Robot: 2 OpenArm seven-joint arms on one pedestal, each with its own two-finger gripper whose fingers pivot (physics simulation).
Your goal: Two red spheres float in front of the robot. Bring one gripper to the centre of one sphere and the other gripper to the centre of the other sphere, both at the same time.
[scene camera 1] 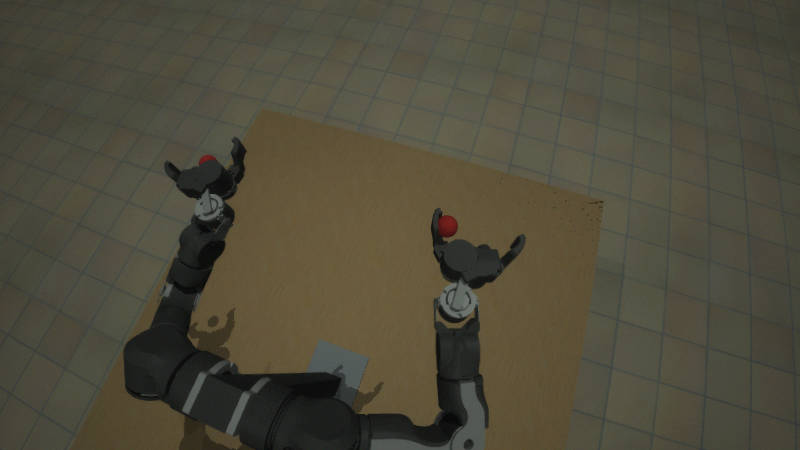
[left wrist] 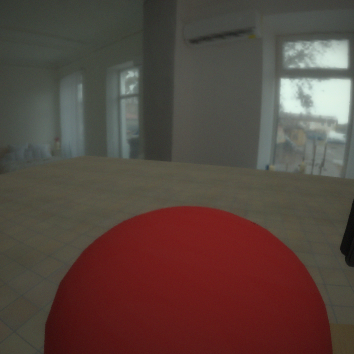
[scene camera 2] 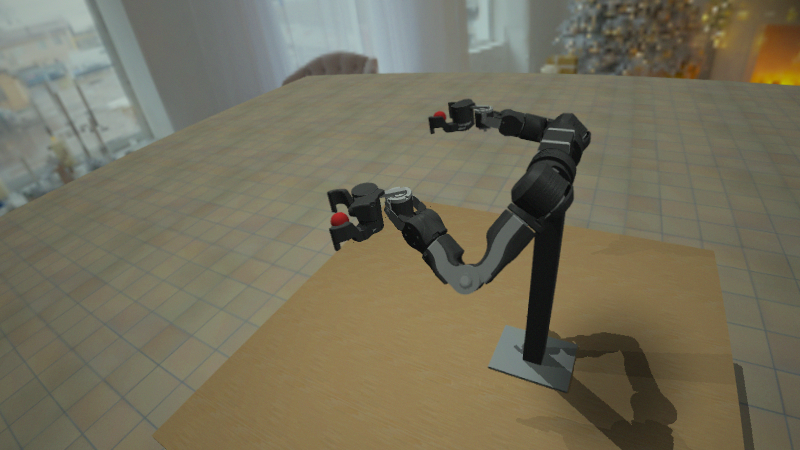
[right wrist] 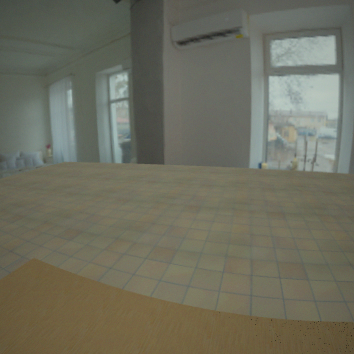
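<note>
One red sphere [scene camera 1: 207, 160] [scene camera 2: 339, 219] [left wrist: 187, 285] floats between the spread fingers of my open left gripper [scene camera 1: 201, 153] [scene camera 2: 333, 218]. The gripper body partly covers it in scene camera 1; it fills the lower middle of the left wrist view, with a dark finger at the right edge. The other red sphere [scene camera 1: 446, 226] [scene camera 2: 440, 114] floats at my open right gripper [scene camera 1: 479, 226]. In scene camera 1 it is close beside that gripper's left-hand finger, off the middle of the gap. It does not show in the right wrist view. Any contact is unclear.
The wooden board [scene camera 1: 346, 223] [scene camera 2: 335, 363] [right wrist: 100, 315] lies below the arms on the tiled floor. The pedestal [scene camera 2: 543, 291] stands on a grey base plate [scene camera 1: 330, 358] [scene camera 2: 506, 363]. The two arms are apart, and their shadows fall on the board.
</note>
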